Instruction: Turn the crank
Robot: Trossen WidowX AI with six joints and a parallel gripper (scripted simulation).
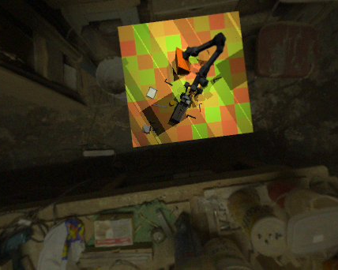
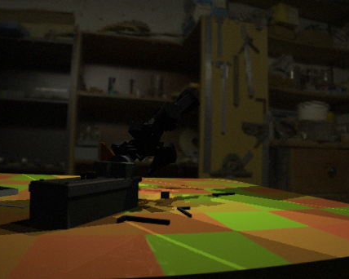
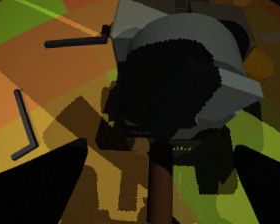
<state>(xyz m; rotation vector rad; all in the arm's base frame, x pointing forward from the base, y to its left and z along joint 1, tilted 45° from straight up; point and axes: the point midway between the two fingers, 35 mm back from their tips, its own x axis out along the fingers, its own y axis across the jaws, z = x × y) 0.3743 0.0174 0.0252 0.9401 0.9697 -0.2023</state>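
Right now my gripper tip is 2 cm past the brown crank handle, 1 cm to the right of it and 2 cm above it. From my gripper tip the other things lie so: yellow disc (4 cm ahead, 18 cm to the right, 7 cm below); red pointer (16 cm ahead, 11 cm to the right); small cube (10 cm behind, 11 cm to the left, 7 cm below).
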